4 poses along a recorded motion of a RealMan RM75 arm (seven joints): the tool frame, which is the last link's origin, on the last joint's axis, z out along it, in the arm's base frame.
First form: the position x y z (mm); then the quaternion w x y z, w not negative.
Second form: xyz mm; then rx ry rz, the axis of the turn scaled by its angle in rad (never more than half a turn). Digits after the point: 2 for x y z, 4 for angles.
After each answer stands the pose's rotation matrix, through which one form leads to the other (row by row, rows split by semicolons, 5 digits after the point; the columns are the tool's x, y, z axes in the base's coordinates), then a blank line. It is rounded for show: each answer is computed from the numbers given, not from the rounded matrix.
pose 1, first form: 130.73 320.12 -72.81 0.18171 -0.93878 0.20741 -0.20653
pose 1, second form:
130.73 320.12 -72.81 -2.6503 0.5855 -0.5831
0.82865 -0.31437 0.46315; -0.46448 -0.84793 0.25550; 0.31240 -0.42684 -0.84865

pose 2, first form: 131.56 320.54 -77.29 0.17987 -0.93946 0.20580 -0.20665
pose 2, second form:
131.56 320.54 -77.29 -2.6549 0.5816 -0.5840
0.82988 -0.31234 0.46232; -0.46102 -0.85059 0.25291; 0.31425 -0.42302 -0.84988

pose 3, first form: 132.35 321.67 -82.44 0.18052 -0.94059 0.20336 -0.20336
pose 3, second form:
132.35 321.67 -82.44 -2.6571 0.5745 -0.5745
0.83458 -0.30913 0.45597; -0.45597 -0.85212 0.25688; 0.30913 -0.42230 -0.85212

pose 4, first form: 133.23 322.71 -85.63 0.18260 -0.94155 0.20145 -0.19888
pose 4, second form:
133.23 322.71 -85.63 -2.6568 0.5684 -0.5612
0.83973 -0.30672 0.44808; -0.45198 -0.85215 0.26373; 0.30094 -0.42399 -0.85421

